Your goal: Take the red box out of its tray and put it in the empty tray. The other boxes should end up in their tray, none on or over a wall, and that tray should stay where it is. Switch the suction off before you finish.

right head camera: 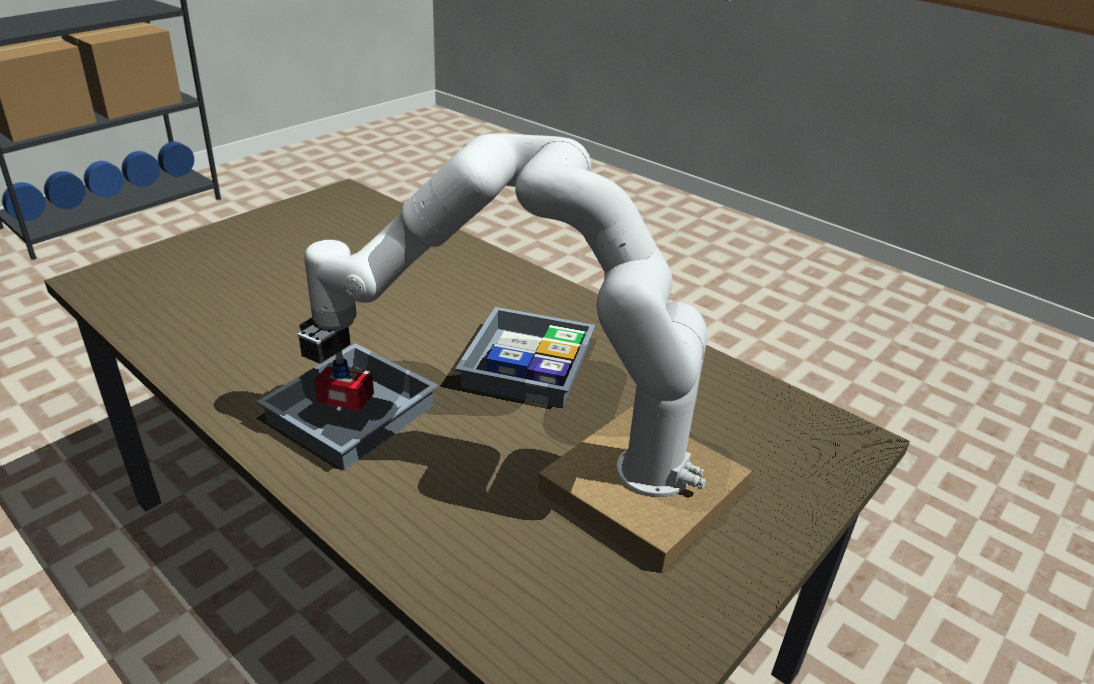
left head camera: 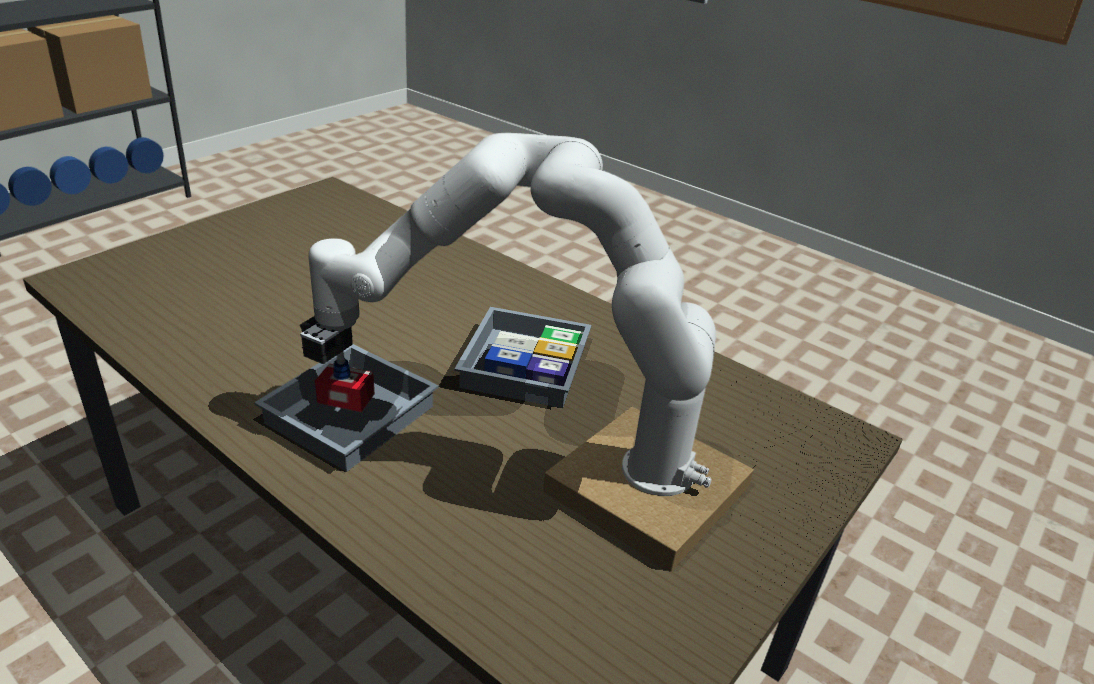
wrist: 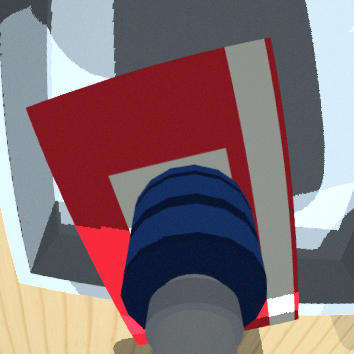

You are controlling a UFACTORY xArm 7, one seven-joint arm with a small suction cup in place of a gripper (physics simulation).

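Where they show: end effector, tool point: [right head camera: 341,379] [left head camera: 342,379] [wrist: 190,200]; arm's base, origin of the base link: [right head camera: 653,471] [left head camera: 658,470].
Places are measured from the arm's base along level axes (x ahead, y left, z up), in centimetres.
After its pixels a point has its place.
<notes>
My suction cup gripper [left head camera: 342,371] [right head camera: 340,369] [wrist: 195,225] is shut on the red box [left head camera: 345,391] @(x 52.6, y 17.7, z 5.7 cm) [right head camera: 344,390] @(x 52.5, y 17.6, z 5.8 cm) [wrist: 135,120] @(x 57.9, y 16.5, z 6.6 cm), pressed on its top label. The red box is over the left grey tray [left head camera: 302,436] @(x 57.2, y 24.6, z -1.9 cm) [right head camera: 304,437] @(x 56.7, y 24.7, z -2.1 cm) [wrist: 22,150] @(x 54.7, y 24.5, z -0.7 cm), inside its outline, with its shadow on the tray floor; it looks slightly above the floor. The other grey tray [left head camera: 504,389] @(x 35.3, y -7.9, z -2.5 cm) [right head camera: 501,389] @(x 36.0, y -7.7, z -2.7 cm) holds a white box [left head camera: 514,341] @(x 40.8, y -20.8, z -0.4 cm), a green box [left head camera: 560,333] @(x 34.5, y -29.3, z -0.6 cm), a yellow box [left head camera: 555,348] @(x 32.4, y -23.1, z -0.2 cm), a blue box [left head camera: 508,357] @(x 38.5, y -14.5, z 0.0 cm) and a purple box [left head camera: 548,367] @(x 30.6, y -17.0, z -0.7 cm), all inside its walls.
The two trays stand close together on the wooden table [left head camera: 451,596] @(x 16.7, y 37.5, z -4.3 cm) [right head camera: 451,596] @(x 15.1, y 36.8, z -4.3 cm). The arm stands on a wooden block [left head camera: 669,524] @(x -6.4, y 10.9, z 0.3 cm) [right head camera: 661,524] @(x -6.3, y 10.6, z 0.3 cm) to the right, and arches above the table. A shelf rack [left head camera: 167,104] [right head camera: 201,104] stands behind at the far left.
</notes>
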